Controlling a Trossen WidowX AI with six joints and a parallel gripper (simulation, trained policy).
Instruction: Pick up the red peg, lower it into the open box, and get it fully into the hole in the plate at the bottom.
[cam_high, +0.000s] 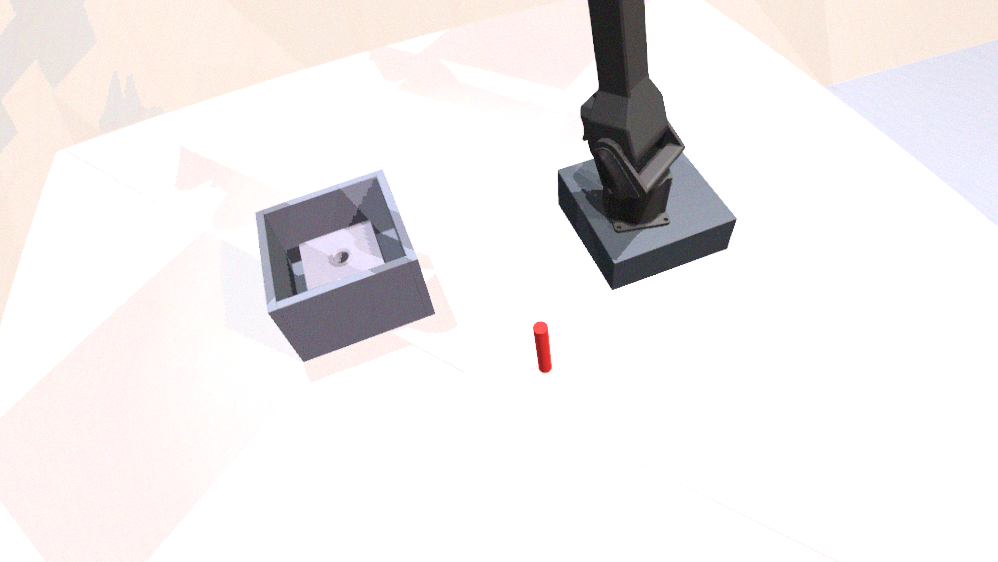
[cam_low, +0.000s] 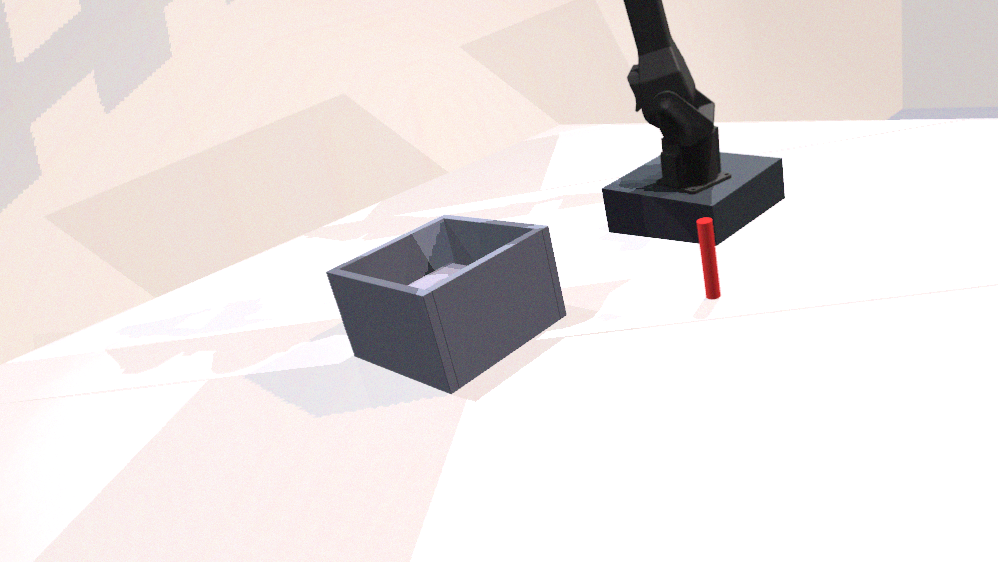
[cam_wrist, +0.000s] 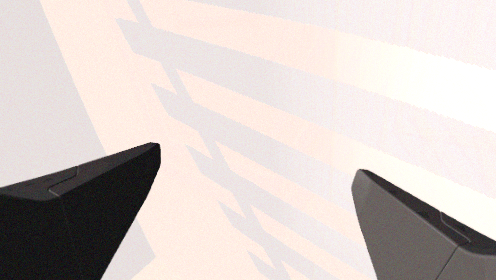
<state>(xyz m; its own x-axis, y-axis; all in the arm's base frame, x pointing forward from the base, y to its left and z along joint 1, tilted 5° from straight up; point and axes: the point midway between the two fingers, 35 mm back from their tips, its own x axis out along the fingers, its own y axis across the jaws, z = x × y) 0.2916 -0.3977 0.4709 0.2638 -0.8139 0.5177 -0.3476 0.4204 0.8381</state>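
Right now my gripper tip is 170 mm past the red peg, 540 mm to the right of it and 530 mm above it. Also, from my gripper tip: pale plate: 40 mm ahead, 390 mm to the left, 520 mm below; then grey box: 40 mm ahead, 390 mm to the left, 540 mm below.
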